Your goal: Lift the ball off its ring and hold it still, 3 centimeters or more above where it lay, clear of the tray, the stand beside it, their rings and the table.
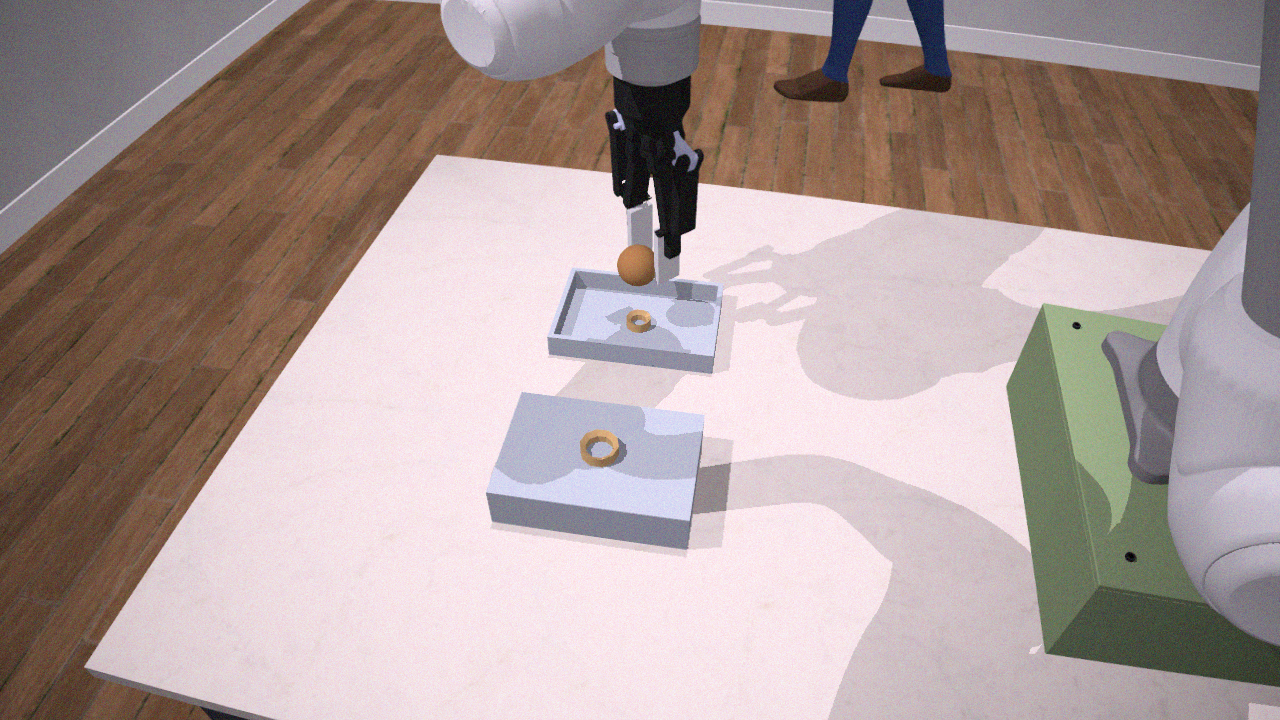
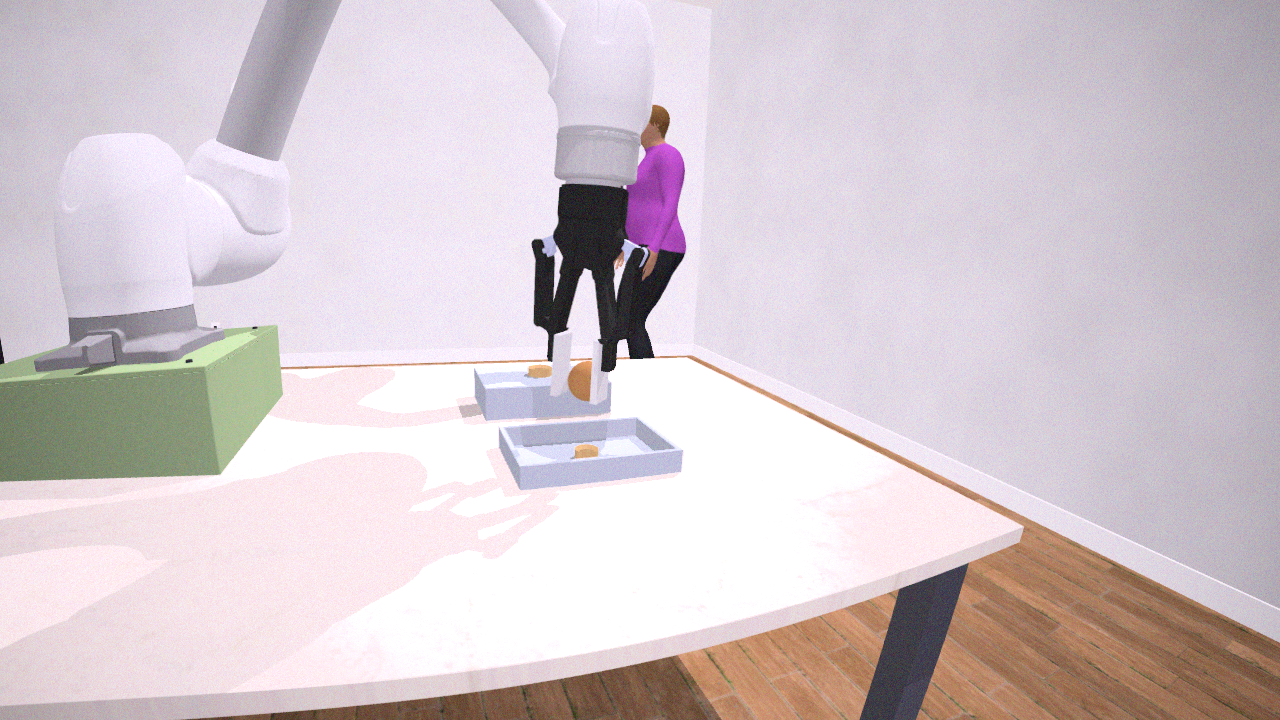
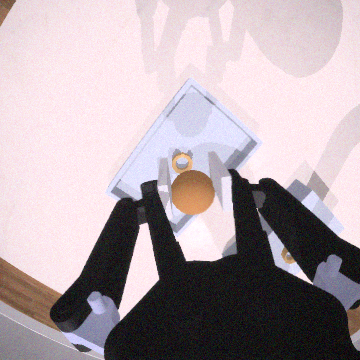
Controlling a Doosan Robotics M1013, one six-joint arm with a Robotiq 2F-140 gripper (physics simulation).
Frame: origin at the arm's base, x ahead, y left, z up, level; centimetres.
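Seen in the pictures: gripper, between the fingertips: [image 1: 653, 268] [image 2: 578, 396] [image 3: 188, 167]; arm's base, origin of its link: [image 2: 139, 353].
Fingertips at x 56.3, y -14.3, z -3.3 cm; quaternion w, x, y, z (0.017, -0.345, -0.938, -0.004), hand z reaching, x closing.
Note:
Offsets run from my fingertips to a thing's top centre. "*": to the spot under its first point. Level surfaces: height alone.
My gripper [image 1: 651, 250] [image 2: 575, 376] [image 3: 188, 167] is shut on the orange ball {dz +3.7, dx +1.5, dy +1.6 cm} [image 1: 636, 265] [image 2: 583, 381] [image 3: 193, 192] and holds it in the air above the tray, with a visible gap below it. The ball touches neither the tray {dz -5.5, dx +1.4, dy +1.1 cm} [image 1: 631, 355] [image 2: 599, 470] [image 3: 145, 142] nor its ring. The tray's small ring {* dz -7.0, dx +2.0, dy +2.4 cm} [image 1: 631, 324] [image 2: 586, 451] [image 3: 175, 163] lies bare on the tray floor. The box-shaped stand [image 1: 590, 523] [image 2: 510, 402] [image 3: 320, 212] carries another bare ring {* dz -2.8, dx +1.0, dy +26.2 cm} [image 1: 585, 457] [image 2: 538, 370] [image 3: 284, 256] on its top.
The white table {dz -8.3 cm} [image 1: 358, 537] [image 2: 760, 555] [image 3: 60, 110] carries the tray and the stand, a short distance apart. The arm's green base block [image 1: 1065, 501] [image 2: 107, 429] stands on the table, well to the side. A person [image 1: 850, 44] [image 2: 664, 197] stands beyond the table.

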